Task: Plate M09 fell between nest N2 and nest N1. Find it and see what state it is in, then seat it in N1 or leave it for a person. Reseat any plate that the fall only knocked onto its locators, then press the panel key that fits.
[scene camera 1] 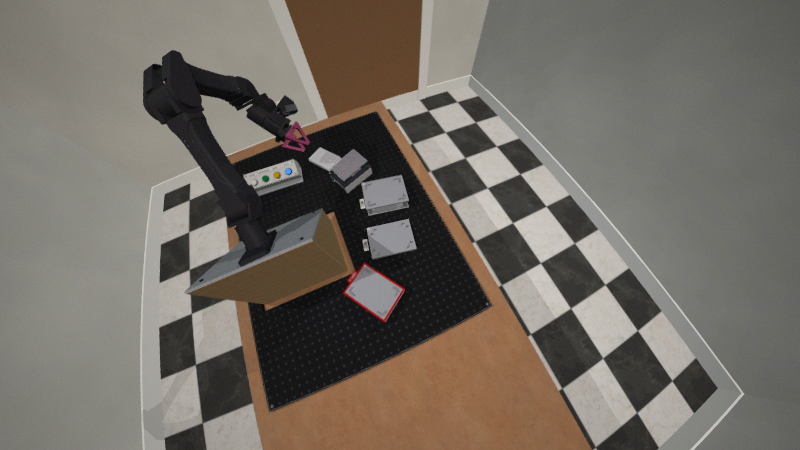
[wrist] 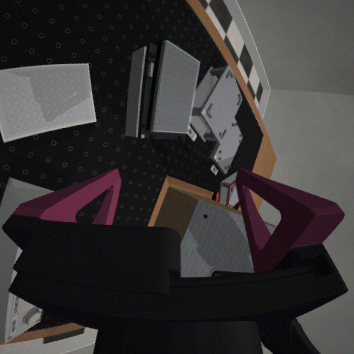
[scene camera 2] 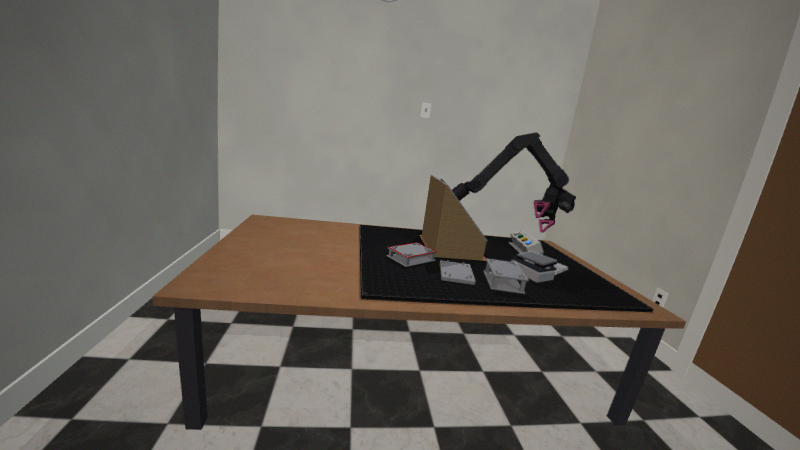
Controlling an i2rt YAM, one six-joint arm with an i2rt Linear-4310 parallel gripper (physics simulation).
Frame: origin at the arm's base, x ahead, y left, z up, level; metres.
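Seen in the pictures: gripper, fingertip midpoint: (scene camera 1: 306, 147) (wrist: 177, 174) (scene camera 2: 539, 225); arm's base at its link origin: (scene camera 1: 261, 246) (scene camera 2: 452, 197).
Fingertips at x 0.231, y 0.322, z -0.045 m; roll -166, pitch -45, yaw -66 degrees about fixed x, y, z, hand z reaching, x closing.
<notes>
Offsets run from my fingertips to a thing's top centre. Level surfaces: height alone.
My gripper (scene camera 1: 306, 146) (scene camera 2: 542, 219) (wrist: 177, 174) is open and empty, high above the mat's door-side end. Below it a pale flat plate-like piece {0.089 m left, 0.043 m ahead, 0.169 m down} (scene camera 1: 323, 158) (wrist: 47, 100) lies beside a grey box (scene camera 1: 349, 180) (scene camera 2: 537, 272) (wrist: 136, 92) with a dark-edged plate {0.067 m right, 0.113 m ahead, 0.095 m down} (scene camera 1: 350, 164) (scene camera 2: 537, 260) (wrist: 175, 90) on top. No M09 label is readable. The raised nest N1 {0.243 m right, 0.179 m ahead, 0.121 m down} (scene camera 1: 384, 191) (scene camera 2: 506, 269) (wrist: 220, 102) stands beyond the box, then the low nest N2 {0.406 m right, 0.111 m ahead, 0.157 m down} (scene camera 1: 391, 238) (scene camera 2: 457, 271) (wrist: 230, 147). The key panel {0.094 m left, 0.185 m back, 0.099 m down} (scene camera 1: 271, 176) (wrist: 15, 320) has white, green, yellow and blue keys.
A red-edged nest {0.544 m right, 0.032 m back, 0.137 m down} (scene camera 1: 373, 292) (scene camera 2: 411, 250) stands past N2, partly hidden behind my finger in the wrist view. The tall wedge-shaped arm pedestal (scene camera 1: 290, 263) (scene camera 2: 453, 223) (wrist: 215, 235) stands beside the nests. All stand on a black dotted mat {0.182 m down} (scene camera 1: 313, 347) (scene camera 2: 391, 285).
</notes>
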